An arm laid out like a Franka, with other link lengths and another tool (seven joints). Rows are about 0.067 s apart.
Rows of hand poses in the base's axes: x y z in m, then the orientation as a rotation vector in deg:
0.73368, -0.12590, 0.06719, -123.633, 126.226, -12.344
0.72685, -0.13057, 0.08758, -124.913, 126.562, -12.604
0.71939, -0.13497, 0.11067, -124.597, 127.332, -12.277
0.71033, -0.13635, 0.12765, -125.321, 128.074, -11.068
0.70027, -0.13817, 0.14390, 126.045, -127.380, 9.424
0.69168, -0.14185, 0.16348, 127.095, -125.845, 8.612
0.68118, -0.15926, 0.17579, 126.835, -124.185, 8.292
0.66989, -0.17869, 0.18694, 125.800, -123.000, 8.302
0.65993, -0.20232, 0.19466, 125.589, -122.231, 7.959
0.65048, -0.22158, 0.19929, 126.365, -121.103, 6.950
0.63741, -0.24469, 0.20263, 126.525, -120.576, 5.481
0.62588, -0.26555, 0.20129, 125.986, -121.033, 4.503
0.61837, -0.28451, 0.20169, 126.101, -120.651, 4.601
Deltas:
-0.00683, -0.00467, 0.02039, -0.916, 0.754, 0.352
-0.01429, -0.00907, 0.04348, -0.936, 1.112, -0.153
-0.02335, -0.01045, 0.06046, -1.021, 2.365, -0.200
-0.03341, -0.01227, 0.07671, -1.030, 3.848, 0.393
-0.04200, -0.01595, 0.09629, -1.014, 4.514, 1.545
-0.05250, -0.03336, 0.10860, -1.892, 5.621, 2.095
-0.06379, -0.05279, 0.11975, -3.030, 6.702, 2.064
-0.07375, -0.07642, 0.12747, -3.394, 7.353, 2.282
-0.08320, -0.09568, 0.13210, -3.176, 8.029, 3.161
-0.09627, -0.11879, 0.13544, -2.727, 8.922, 3.486
-0.10780, -0.13965, 0.13410, -2.311, 9.428, 3.037
-0.11531, -0.15861, 0.13450, -2.499, 9.516, 3.255

